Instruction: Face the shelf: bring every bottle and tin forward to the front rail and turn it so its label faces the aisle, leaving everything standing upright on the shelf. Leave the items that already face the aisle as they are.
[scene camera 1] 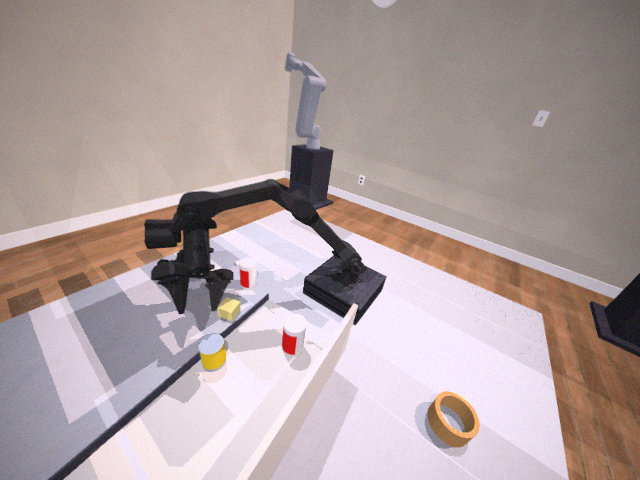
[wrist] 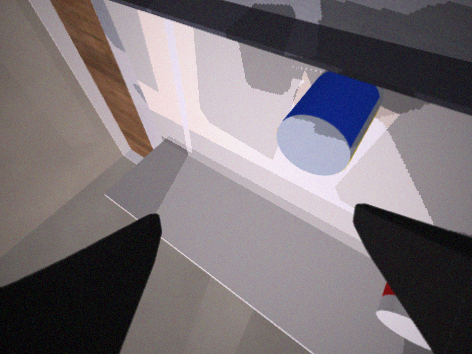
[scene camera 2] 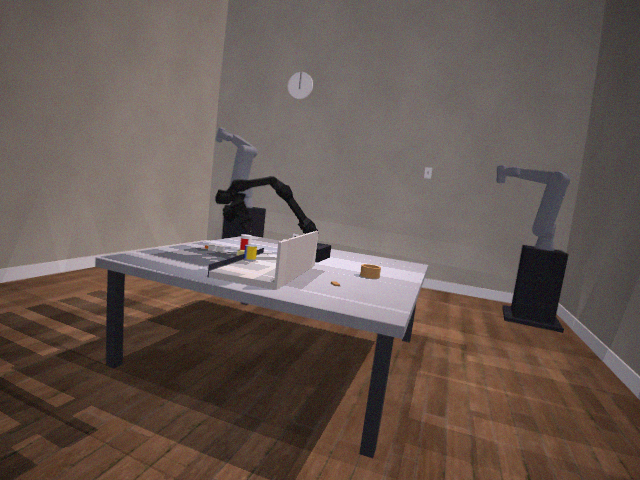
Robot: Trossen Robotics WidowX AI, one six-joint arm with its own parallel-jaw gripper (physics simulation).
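Places are measured from the arm's base along level axes (x back, y left, z down), in millimetres.
Where they show: gripper, fingertip midpoint: (scene camera 1: pixel 199 312) (wrist: pixel 256 217) (scene camera 2: pixel 246 227); arm's base at its link origin: (scene camera 1: pixel 349 279).
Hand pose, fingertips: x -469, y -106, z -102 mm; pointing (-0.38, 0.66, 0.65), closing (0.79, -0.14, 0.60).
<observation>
Things, the pixels of their top centre, and the offset from my fingertips.
- tin at its top centre: (wrist: pixel 310 147) (scene camera 1: pixel 211 343) (scene camera 2: pixel 251 245) dz +80, dx +2, dy +31 mm
- white bottle with a red patch, top centre: (wrist: pixel 411 331) (scene camera 1: pixel 295 322) dz +51, dx +168, dy +137 mm
- red-and-white bottle at its top centre: (scene camera 1: pixel 248 262) (scene camera 2: pixel 246 235) dz +77, dx +245, dy -169 mm
- yellow block at its top centre: (scene camera 1: pixel 228 304) dz +138, dx +123, dy -97 mm
- white item with an orange end, top centre: (scene camera 2: pixel 214 245) dz +148, dx +159, dy -313 mm
- orange ring at its top centre: (scene camera 1: pixel 457 413) (scene camera 2: pixel 371 266) dz +126, dx +300, dy +529 mm
- small orange piece at its top centre: (scene camera 2: pixel 335 282) dz +168, dx +2, dy +468 mm
A tin (scene camera 1: pixel 212 353) (scene camera 2: pixel 251 252) (wrist: pixel 335 107) stands upright on the shelf close to the dark front rail (scene camera 1: pixel 155 395) (wrist: pixel 400 70). Its blue side faces the rail; its yellow side faces scene camera 1. A white bottle with a red patch (scene camera 1: pixel 293 336) (wrist: pixel 389 289) stands upright near the pale back panel (scene camera 1: pixel 315 377) (scene camera 2: pixel 297 258) (wrist: pixel 225 230), partly hidden by a finger in the wrist view. Another red-and-white bottle (scene camera 1: pixel 247 274) (scene camera 2: pixel 245 242) stands outside the rail. My gripper (scene camera 1: pixel 197 310) (wrist: pixel 256 217) is open and empty, on the rail's outer side near the tin.
A yellow block (scene camera 1: pixel 229 308) lies beside the rail's outer side. A white item with an orange end (scene camera 2: pixel 214 248) lies on the table beyond the rail. An orange ring (scene camera 1: pixel 439 428) (scene camera 2: pixel 370 274) and a small orange piece (scene camera 2: pixel 335 283) lie behind the back panel.
</observation>
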